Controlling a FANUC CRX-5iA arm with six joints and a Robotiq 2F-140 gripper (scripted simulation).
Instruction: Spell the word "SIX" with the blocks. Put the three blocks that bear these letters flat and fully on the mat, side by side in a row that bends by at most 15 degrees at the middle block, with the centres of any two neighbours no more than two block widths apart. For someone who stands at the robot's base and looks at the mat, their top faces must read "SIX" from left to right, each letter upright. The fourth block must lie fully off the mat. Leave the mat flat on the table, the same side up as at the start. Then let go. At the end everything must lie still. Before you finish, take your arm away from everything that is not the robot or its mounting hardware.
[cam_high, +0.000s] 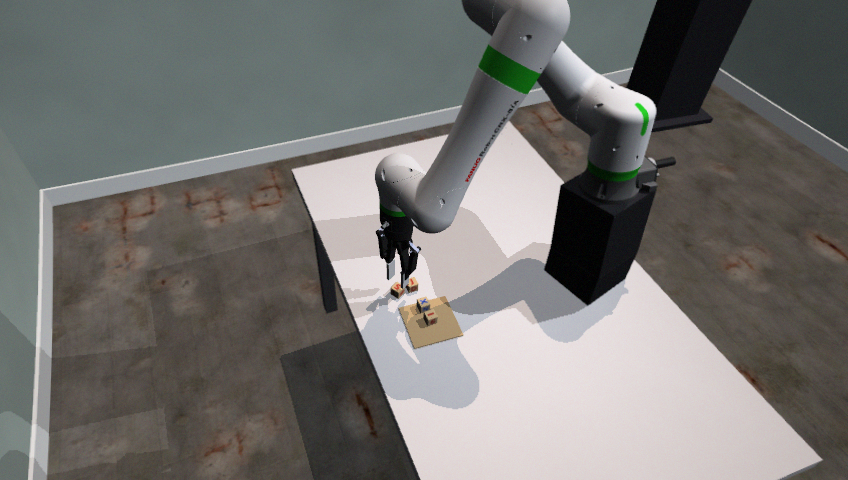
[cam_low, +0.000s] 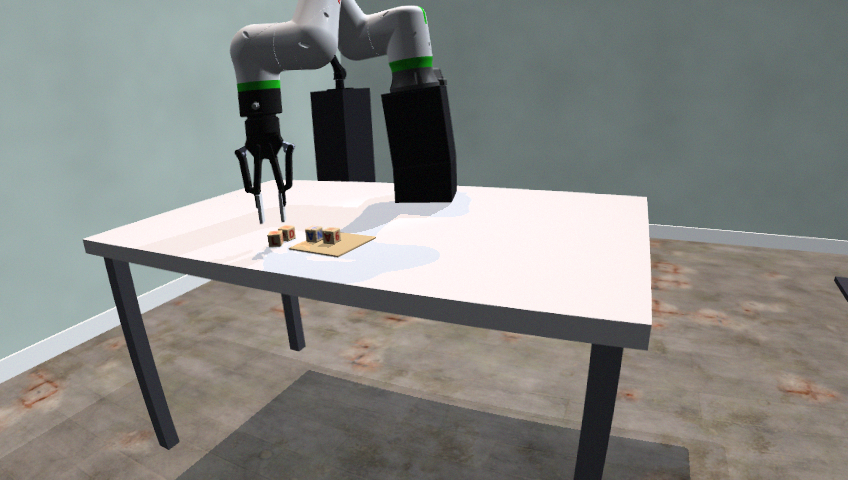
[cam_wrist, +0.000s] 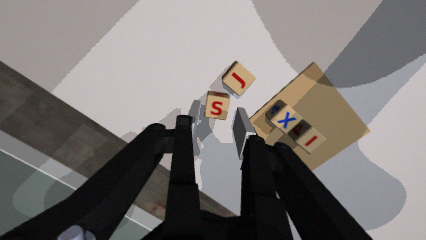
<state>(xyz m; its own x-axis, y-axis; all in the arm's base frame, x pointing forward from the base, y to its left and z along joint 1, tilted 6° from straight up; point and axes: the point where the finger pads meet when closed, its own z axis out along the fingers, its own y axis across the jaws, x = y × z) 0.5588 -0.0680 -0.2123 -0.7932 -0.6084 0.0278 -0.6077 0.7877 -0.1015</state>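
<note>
My hand is 60 mm past the block, 120 mm to the right of it and 70 mm above it. From my hand the other things lie so: tan mat: 60 mm behind, 120 mm to the left, 80 mm below.
</note>
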